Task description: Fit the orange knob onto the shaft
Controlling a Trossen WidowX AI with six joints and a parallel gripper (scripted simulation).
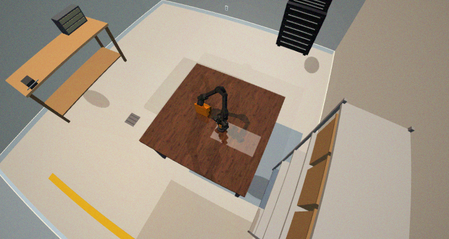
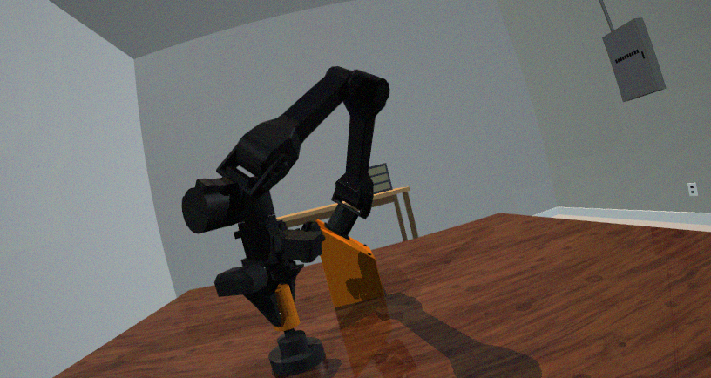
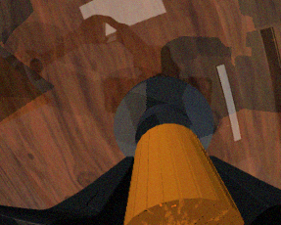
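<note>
Right now the orange knob is 2 cm above my gripper tip. Round my gripper tip: dark pedestal: 4 cm below.
</note>
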